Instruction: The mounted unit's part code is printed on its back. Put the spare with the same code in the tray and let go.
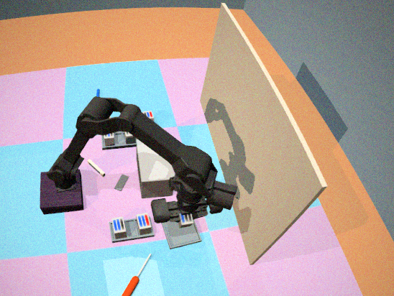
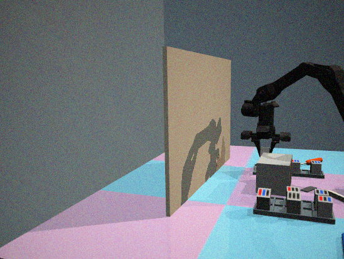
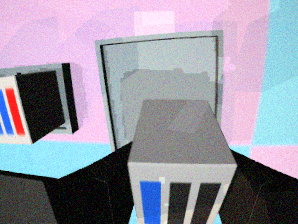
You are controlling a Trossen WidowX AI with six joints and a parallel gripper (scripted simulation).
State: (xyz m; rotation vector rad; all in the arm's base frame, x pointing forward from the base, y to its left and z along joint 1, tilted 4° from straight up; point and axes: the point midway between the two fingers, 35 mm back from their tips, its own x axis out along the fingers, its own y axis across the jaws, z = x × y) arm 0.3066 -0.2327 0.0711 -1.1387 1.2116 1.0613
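My gripper tip is now 10 mm past the grey tray and 50 mm above it. Round my gripper tip: mounted unit (20 mm behind, 210 mm to the left); tall board (220 mm ahead, 160 mm to the left, 170 mm above); rack (150 mm behind, 40 mm to the left, 50 mm below).
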